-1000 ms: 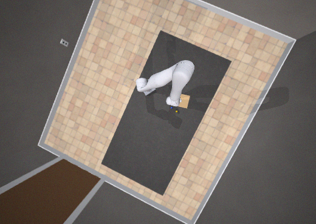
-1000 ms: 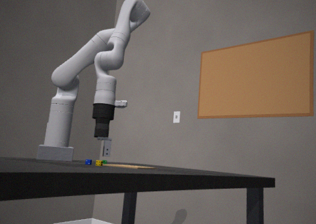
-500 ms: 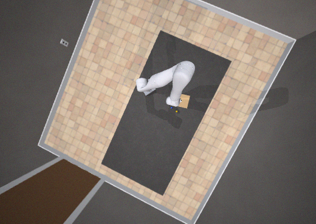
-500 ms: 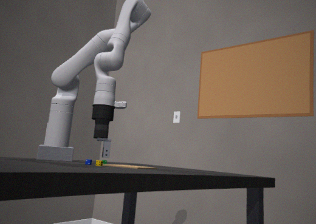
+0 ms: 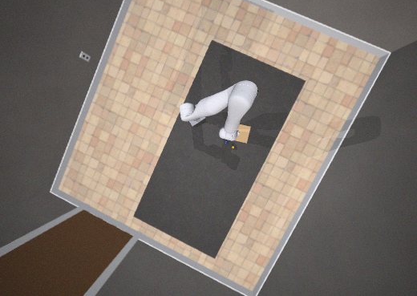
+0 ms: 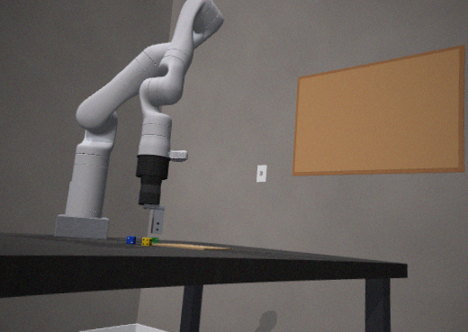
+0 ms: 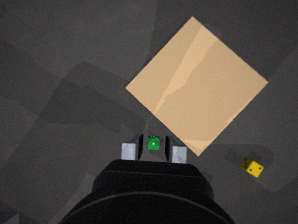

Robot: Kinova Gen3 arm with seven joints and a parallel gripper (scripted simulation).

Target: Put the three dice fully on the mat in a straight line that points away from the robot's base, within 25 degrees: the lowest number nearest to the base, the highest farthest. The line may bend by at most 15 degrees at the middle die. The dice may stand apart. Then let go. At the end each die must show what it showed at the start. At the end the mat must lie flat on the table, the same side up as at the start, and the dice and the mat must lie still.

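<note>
The green die is 40 mm below my hand. Also, from my hand: blue die (90 mm to the right, 40 mm below, 20 mm ahead); then mat (90 mm ahead, 40 mm below, 30 mm to the left); then yellow die (100 mm to the right, 90 mm ahead, 40 mm below).
</note>
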